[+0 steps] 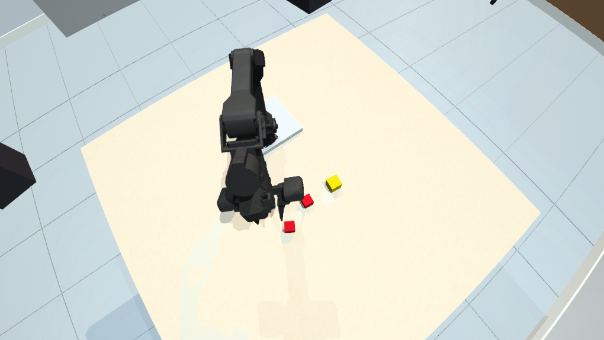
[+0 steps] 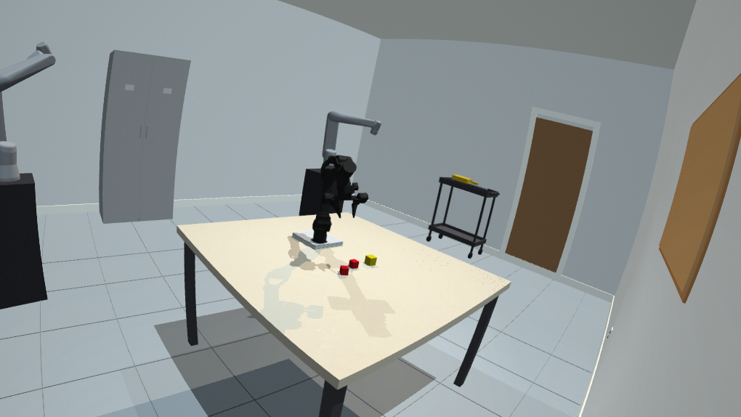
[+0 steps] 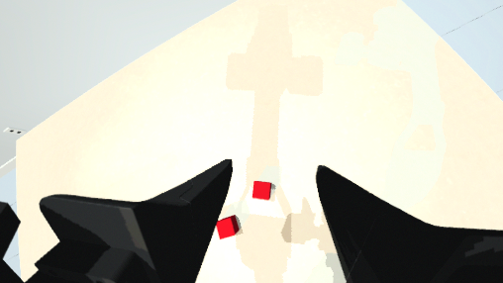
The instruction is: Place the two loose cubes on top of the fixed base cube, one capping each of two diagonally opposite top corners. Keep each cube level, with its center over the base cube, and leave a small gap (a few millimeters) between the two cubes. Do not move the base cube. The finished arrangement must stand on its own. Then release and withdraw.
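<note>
The yellow base cube is 260 mm to the left of my gripper tip and 250 mm below it.
</note>
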